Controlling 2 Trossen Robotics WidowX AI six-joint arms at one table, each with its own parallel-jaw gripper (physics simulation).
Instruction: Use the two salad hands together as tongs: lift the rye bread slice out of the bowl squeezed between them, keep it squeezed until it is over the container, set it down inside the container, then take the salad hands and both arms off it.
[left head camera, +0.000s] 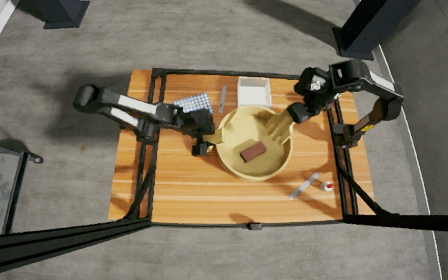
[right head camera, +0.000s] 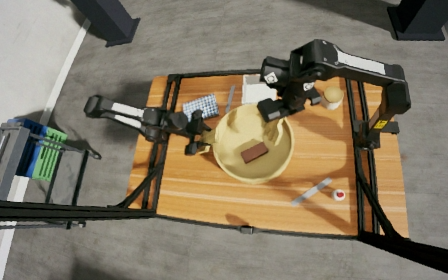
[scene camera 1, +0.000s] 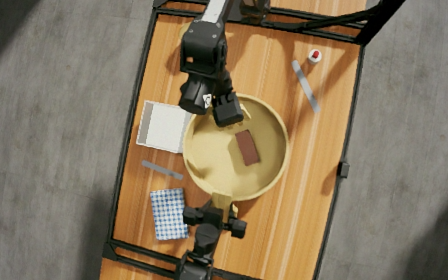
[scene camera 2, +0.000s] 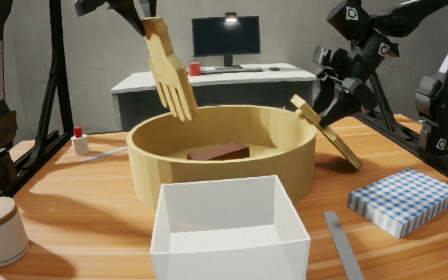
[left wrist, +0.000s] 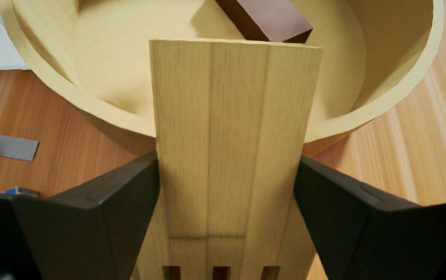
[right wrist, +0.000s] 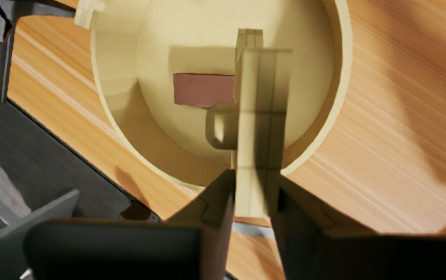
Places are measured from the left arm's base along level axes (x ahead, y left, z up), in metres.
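Pixels of known places: left gripper, between the fingertips: (left head camera: 214, 138) (right head camera: 211, 138) (scene camera 1: 221, 201) (scene camera 2: 314, 121) (left wrist: 227, 161); right gripper, between the fingertips: (right head camera: 281, 117) (scene camera 1: 227, 102) (scene camera 2: 149, 33) (right wrist: 250, 178); left arm's base, origin of its link: (left head camera: 149, 137) (right head camera: 160, 138) (scene camera 2: 433, 149); right arm's base, origin of its link: (left head camera: 341, 142) (right head camera: 363, 143) (scene camera 1: 257, 14) (scene camera 2: 1, 183).
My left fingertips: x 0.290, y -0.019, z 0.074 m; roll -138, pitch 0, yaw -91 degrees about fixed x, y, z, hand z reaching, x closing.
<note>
Ahead of a thing's pixels: the offset from my left fingertips to its top centre.
The brown rye bread slice @[0.175 m ahead, 0.037 m right, 0.055 m down] (left head camera: 253, 151) (scene camera 1: 247, 147) (scene camera 2: 220, 151) lies flat on the floor of the round yellow bowl @[0.170 m ahead, 0.004 m right, 0.000 m up] (scene camera 1: 286, 145) (scene camera 2: 225, 172). One wooden salad hand (scene camera 2: 337, 142) (left wrist: 227, 110) leans on the bowl's rim, its handle end over the rim and its other end down outside. My left gripper (scene camera 2: 325, 120) (left wrist: 227, 161) has its fingers against both sides of this handle. My right gripper (scene camera 2: 147, 20) (right wrist: 250, 178) is shut on the other salad hand @[0.247 m ahead, 0.019 m left, 0.198 m up] (scene camera 2: 172, 75) (right wrist: 260, 130), which hangs with its fingers down at the bowl, apart from the bread. The white container @[0.186 m ahead, 0.246 m left, 0.017 m down] (scene camera 1: 146, 125) (scene camera 2: 230, 265) stands beside the bowl.
A blue checked cloth block @[0.104 m back, 0.176 m left, 0.069 m down] (scene camera 1: 169, 214) (scene camera 2: 400, 200) and a grey strip @[0.038 m ahead, 0.238 m left, 0.091 m down] (scene camera 1: 161, 170) lie near the left arm. Another grey strip @[0.412 m ahead, 0.185 m right, 0.091 m down] (left head camera: 304, 186) and a small red-topped bottle @[0.508 m ahead, 0.195 m right, 0.029 m down] (left head camera: 327, 186) are at lower right in the left head camera. A lidded jar @[0.506 m ahead, 0.218 m left, 0.025 m down] (right head camera: 332, 97) stands near the right arm.
</note>
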